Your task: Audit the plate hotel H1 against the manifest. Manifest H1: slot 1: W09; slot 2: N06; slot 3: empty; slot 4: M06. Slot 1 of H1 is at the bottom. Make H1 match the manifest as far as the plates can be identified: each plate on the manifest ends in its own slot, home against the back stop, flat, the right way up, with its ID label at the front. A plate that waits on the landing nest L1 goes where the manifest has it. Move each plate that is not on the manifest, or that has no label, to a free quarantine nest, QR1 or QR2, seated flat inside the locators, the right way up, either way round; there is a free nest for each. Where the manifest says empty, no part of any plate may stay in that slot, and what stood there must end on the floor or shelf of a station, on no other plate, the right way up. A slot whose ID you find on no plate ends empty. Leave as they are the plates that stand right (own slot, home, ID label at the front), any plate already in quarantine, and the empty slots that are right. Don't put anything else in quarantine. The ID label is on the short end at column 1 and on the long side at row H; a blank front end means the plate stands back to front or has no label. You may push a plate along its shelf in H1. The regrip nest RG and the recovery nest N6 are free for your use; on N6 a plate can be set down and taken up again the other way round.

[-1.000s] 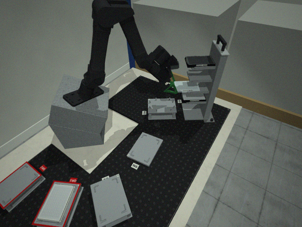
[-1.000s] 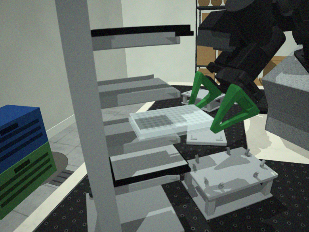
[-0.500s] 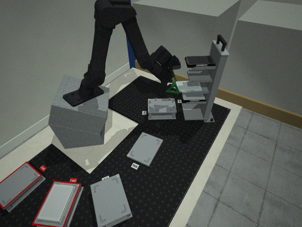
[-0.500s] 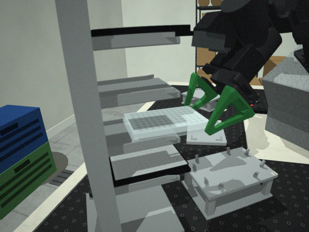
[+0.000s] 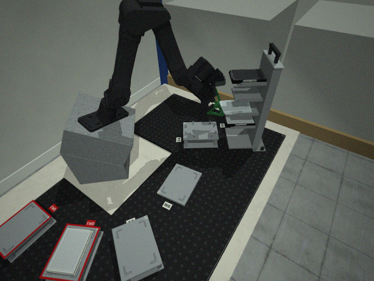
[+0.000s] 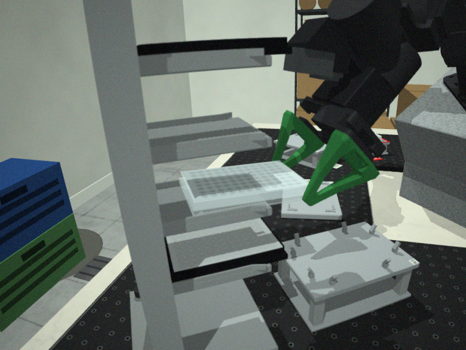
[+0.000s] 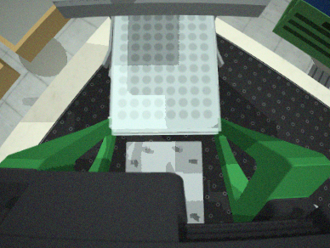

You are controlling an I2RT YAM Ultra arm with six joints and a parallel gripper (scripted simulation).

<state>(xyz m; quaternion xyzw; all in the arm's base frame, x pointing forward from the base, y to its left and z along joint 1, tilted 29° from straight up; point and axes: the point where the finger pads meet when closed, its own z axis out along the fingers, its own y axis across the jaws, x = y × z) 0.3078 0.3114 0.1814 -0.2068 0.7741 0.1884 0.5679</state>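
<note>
The clear plate is 50 mm ahead of my hand, 30 mm to the left of it and 10 mm above it. Round my hand: plate hotel H1 (140 mm ahead, 100 mm to the left, 10 mm above); H1 tag (30 mm behind, 100 mm to the left, 180 mm below); regrip nest RG (70 mm behind, 50 mm to the right, 130 mm below).
</note>
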